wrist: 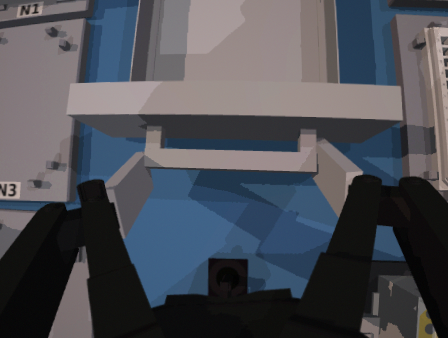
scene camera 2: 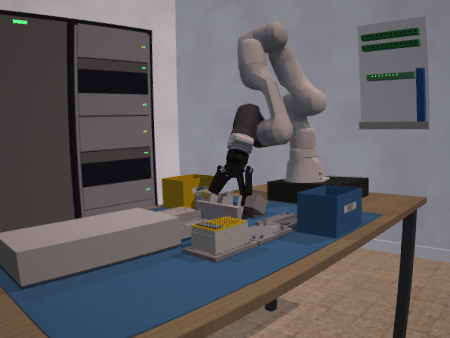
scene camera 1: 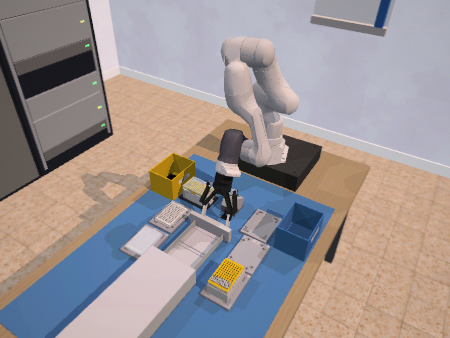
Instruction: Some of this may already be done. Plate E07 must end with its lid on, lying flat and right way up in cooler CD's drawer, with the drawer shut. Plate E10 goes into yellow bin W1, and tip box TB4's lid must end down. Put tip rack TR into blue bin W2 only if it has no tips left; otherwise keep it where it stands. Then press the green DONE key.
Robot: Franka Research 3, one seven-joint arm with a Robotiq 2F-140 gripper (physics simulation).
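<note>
My gripper [scene camera 1: 216, 215] [scene camera 2: 228, 201] [wrist: 230, 163] is shut on the ends of the drawer handle. The cooler drawer [scene camera 1: 186, 248] [wrist: 270, 45] stands open, with no plate in the part that shows. A plate with open wells [scene camera 1: 171, 215] and a smooth white plate [scene camera 1: 145, 240] lie beside it; their labels are unreadable. A rack with yellow tips [scene camera 1: 227, 275] [scene camera 2: 220, 236], some places bare, stands on the drawer's other side. A box with yellowish contents [scene camera 1: 198, 187] stands by the yellow bin [scene camera 1: 165, 181] [scene camera 2: 179, 193], which holds something dark. The blue bin [scene camera 1: 295, 241] [scene camera 2: 327, 215] shows no contents. The green key is not visible.
The long white cooler body [scene camera 1: 130, 295] [scene camera 2: 95, 240] lies behind the drawer. Grey nest plates [scene camera 1: 248, 254] [wrist: 35, 100] lie between drawer and blue bin; one reads N3 in the wrist view. A small grey box [scene camera 1: 234, 201] [scene camera 2: 256, 205] stands close behind the gripper.
</note>
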